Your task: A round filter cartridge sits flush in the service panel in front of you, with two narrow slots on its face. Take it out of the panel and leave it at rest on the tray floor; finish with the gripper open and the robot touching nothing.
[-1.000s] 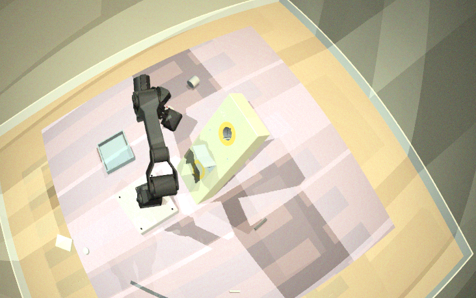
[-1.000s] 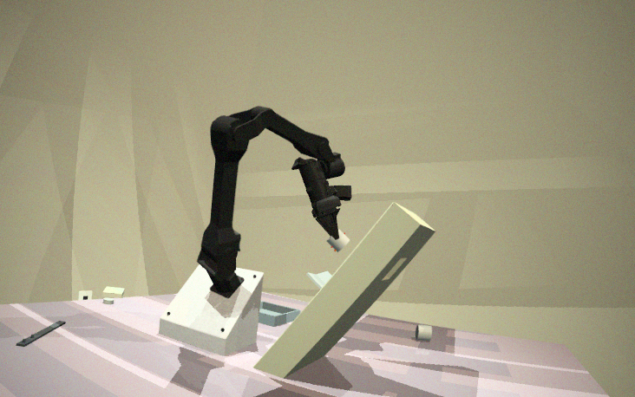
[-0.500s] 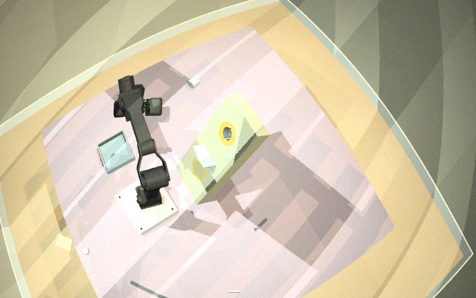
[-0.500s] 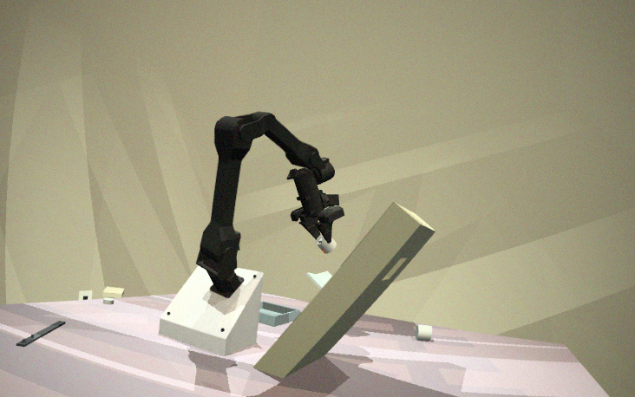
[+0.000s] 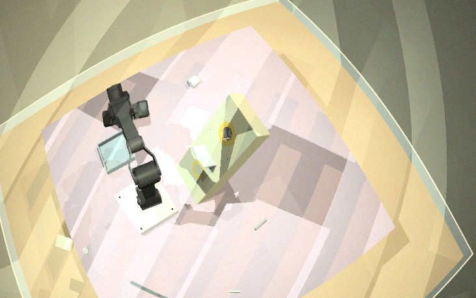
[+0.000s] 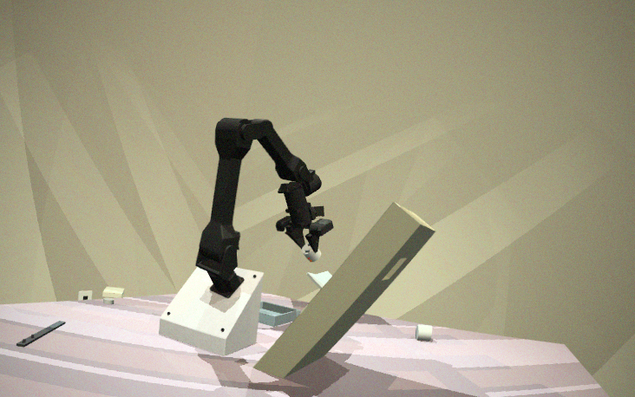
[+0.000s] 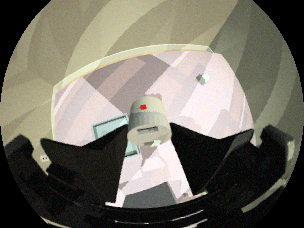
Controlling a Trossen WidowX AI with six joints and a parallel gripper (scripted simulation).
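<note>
Right now the blue tray is 130 mm behind my gripper tip and 220 mm below it. The rest, counted from my gripper tip: white round cartridge right at my gripper tip; grey bar 280 mm ahead, 550 mm to the right, 230 mm below; pale green panel 250 mm ahead, 280 mm to the right, 50 mm below.
</note>
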